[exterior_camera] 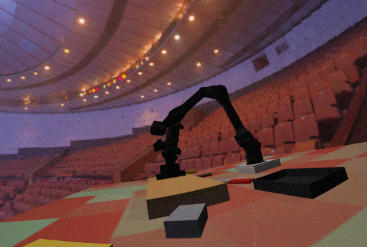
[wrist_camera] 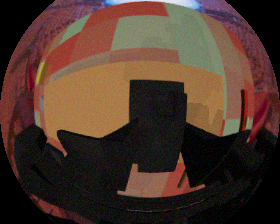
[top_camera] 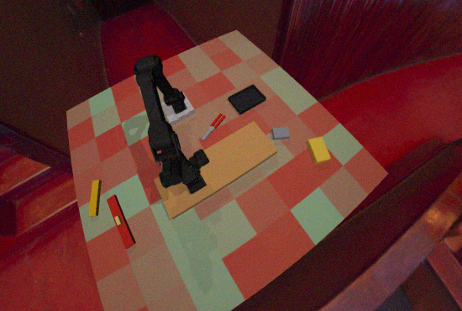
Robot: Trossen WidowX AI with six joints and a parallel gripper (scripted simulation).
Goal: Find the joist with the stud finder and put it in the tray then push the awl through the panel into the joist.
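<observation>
Now: the black tray 250 mm behind my gripper tip, 420 mm to the left of it and 50 mm below it. The rest, counted from my gripper tip: awl 160 mm behind, 120 mm to the right, 60 mm below; then red level 360 mm to the right, 50 mm below; then stud finder 10 mm ahead, 20 mm above.
</observation>
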